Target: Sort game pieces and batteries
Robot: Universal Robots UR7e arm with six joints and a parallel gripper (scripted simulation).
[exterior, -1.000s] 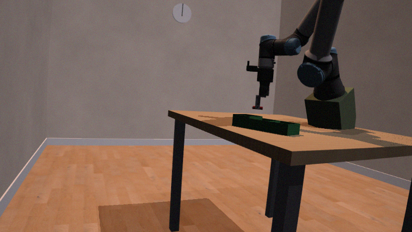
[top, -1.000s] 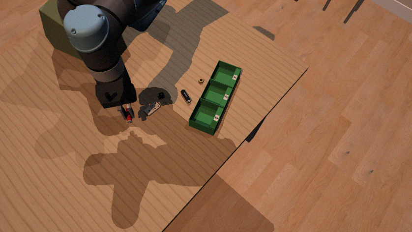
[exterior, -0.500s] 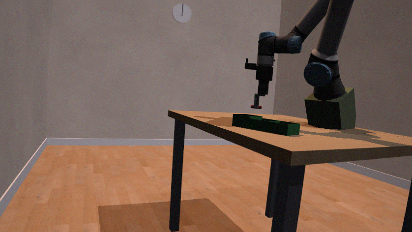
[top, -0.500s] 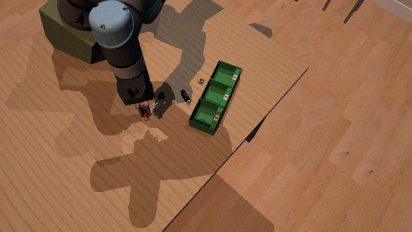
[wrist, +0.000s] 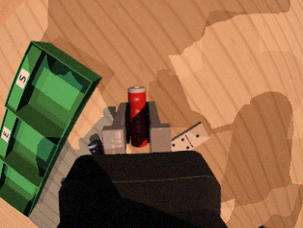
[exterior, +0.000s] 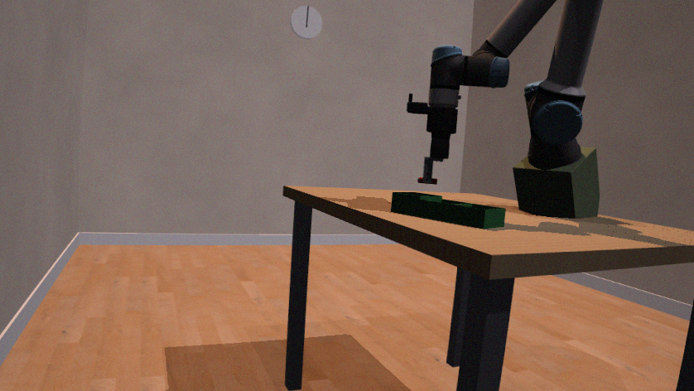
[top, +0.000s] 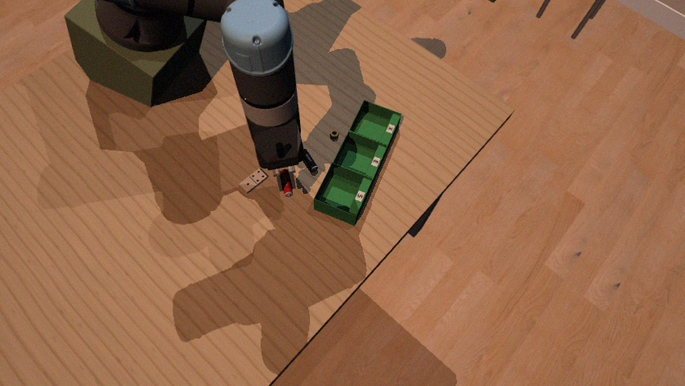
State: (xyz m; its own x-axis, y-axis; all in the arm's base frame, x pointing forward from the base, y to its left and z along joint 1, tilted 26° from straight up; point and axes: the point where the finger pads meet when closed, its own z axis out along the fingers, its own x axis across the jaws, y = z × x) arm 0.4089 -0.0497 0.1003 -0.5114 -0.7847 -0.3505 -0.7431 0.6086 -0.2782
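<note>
My hand is 9 cm to the right of the black battery, 8 cm above it and 3 cm past it. Round my hand: red battery: 1 cm below; then domino: 8 cm below, 8 cm behind, 1 cm to the right; then black die: 9 cm behind, 8 cm below, 4 cm to the left.
</note>
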